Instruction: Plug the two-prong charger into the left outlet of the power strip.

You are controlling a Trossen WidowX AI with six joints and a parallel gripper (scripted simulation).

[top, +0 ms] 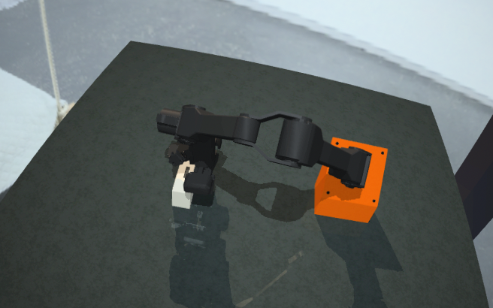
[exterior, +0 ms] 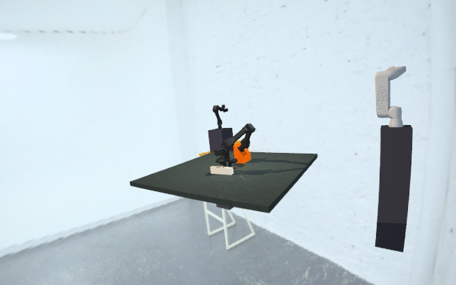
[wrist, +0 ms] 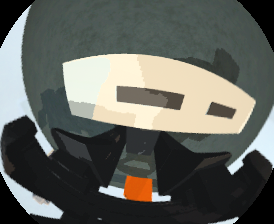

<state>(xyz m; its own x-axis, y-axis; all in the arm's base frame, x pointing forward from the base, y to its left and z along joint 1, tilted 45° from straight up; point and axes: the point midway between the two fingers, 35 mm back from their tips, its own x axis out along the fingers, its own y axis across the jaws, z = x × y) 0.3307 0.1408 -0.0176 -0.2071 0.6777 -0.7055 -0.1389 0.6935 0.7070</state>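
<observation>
My gripper tip is 20 mm short of the dark two-prong charger and 10 mm below it.
</observation>
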